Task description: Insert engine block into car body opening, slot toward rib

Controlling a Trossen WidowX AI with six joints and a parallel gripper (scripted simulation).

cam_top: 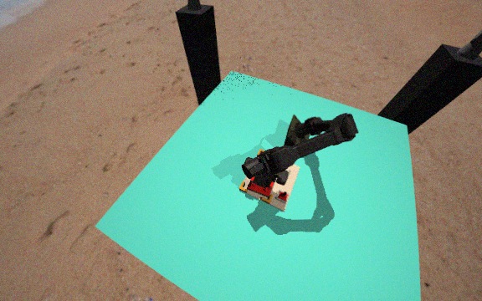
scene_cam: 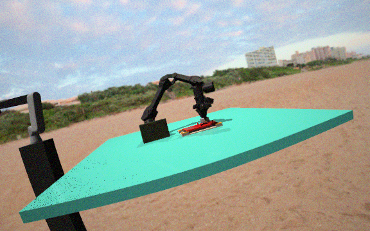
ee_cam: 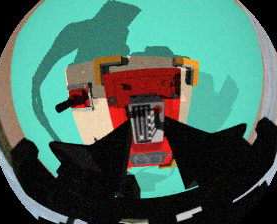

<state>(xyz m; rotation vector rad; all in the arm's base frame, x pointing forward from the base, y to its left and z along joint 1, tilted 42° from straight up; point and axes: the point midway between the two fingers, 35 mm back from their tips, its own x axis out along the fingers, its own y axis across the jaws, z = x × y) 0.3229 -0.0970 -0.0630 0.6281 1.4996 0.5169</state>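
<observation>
Right now the engine block is 10 mm below my gripper tip. From my gripper tip the other things lie so: dark peg (110 mm to the left, 40 mm ahead, 20 mm below).
</observation>
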